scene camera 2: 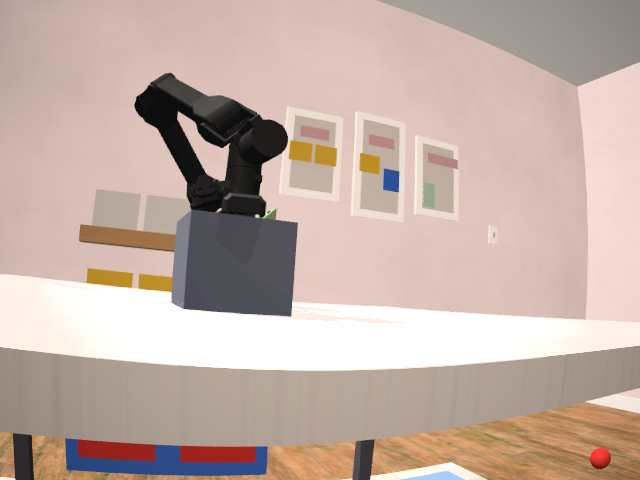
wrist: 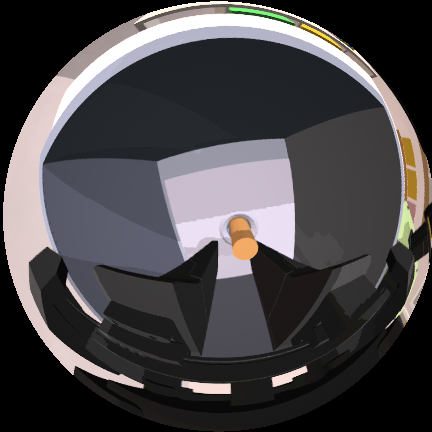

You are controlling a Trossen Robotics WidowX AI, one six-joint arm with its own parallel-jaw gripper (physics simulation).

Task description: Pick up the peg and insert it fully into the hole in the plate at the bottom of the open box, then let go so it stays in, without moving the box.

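Places are measured from the arm's base along level axes (x right, y back, z down), in centimetres.
Pixels of known places: gripper, fingertip midpoint: (wrist: 233, 245).
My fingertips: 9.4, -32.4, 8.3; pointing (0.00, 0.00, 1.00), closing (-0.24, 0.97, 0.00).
Observation:
For each thing: its top centre in the pictures, then the offset to it from my fingertips, as dx, dy, dz. "spot": a spot on its surface instead. Level surfaces: height alone.
- open grey box, middle of its top: (wrist: 265, 332) (scene camera 2: 232, 222) +0.9, +0.6, -7.2
- light plate, middle of its top: (wrist: 238, 229) +0.9, +0.6, +0.5
- ringed hole, surface spot: (wrist: 225, 229) spot: +1.1, -0.3, +0.7
- orange peg, middle of its top: (wrist: 245, 249) +0.9, +0.7, -2.2
- white table top, its level: dz +6.6
The open grey box (scene camera 2: 240, 268) (wrist: 342, 185) stands on the table; the wrist view looks down into it. The light plate (wrist: 227, 187) lies at its bottom, with the ringed hole (wrist: 225, 229) in it. The orange peg (wrist: 244, 248) stands with its lower end in the hole and its upper part sticking out, leaning slightly in the view. How deep it sits cannot be told. My gripper (wrist: 233, 245) is partly open inside the box, its fingertips on either side of the peg with nothing held. The box wall hides the fingers and peg in the scene view.
The white table top (scene camera 2: 336, 341) extends around the box. The box walls surround my fingers closely. The arm (scene camera 2: 180, 149) reaches over the box's rim. A light green thing (scene camera 2: 269, 213) shows behind the rim, and framed pictures hang on the wall.

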